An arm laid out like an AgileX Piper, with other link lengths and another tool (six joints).
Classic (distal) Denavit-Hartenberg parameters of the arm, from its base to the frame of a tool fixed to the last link. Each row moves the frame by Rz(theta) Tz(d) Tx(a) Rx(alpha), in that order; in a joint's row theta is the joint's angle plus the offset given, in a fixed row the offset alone. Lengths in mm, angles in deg.
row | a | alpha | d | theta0
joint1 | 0 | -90 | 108.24 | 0
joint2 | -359.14 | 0 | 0 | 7.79
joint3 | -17.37 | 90 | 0 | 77.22
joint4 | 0 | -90 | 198.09 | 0
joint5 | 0 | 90 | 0 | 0
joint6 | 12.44 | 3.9 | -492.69 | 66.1
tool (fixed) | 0 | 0 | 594.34 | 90
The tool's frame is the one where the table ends.
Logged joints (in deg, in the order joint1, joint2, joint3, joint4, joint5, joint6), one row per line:
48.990 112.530 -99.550 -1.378 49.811 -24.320
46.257 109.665 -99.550 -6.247 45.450 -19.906
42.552 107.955 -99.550 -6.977 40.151 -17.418
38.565 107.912 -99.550 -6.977 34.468 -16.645
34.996 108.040 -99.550 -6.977 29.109 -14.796
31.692 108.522 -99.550 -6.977 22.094 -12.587
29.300 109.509 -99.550 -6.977 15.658 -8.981
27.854 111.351 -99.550 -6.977 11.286 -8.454
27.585 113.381 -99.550 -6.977 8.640 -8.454
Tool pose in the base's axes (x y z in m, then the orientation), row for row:
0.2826 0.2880 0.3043 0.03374 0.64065 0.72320 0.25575
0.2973 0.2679 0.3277 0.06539 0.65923 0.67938 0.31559
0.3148 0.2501 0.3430 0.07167 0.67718 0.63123 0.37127
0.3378 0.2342 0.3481 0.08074 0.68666 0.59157 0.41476
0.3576 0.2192 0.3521 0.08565 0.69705 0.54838 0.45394
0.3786 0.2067 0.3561 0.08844 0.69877 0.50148 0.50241
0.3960 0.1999 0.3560 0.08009 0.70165 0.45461 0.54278
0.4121 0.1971 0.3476 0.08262 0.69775 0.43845 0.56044
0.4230 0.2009 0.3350 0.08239 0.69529 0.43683 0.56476
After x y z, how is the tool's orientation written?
As a quaternion, w x y z.
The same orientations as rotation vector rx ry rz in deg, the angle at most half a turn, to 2 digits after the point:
112.90 127.45 45.07
113.96 117.44 54.56
116.63 108.71 63.94
117.62 101.33 71.05
119.06 93.66 77.53
119.15 85.51 85.67
120.24 77.90 93.01
119.39 75.02 95.89
118.99 74.76 96.65

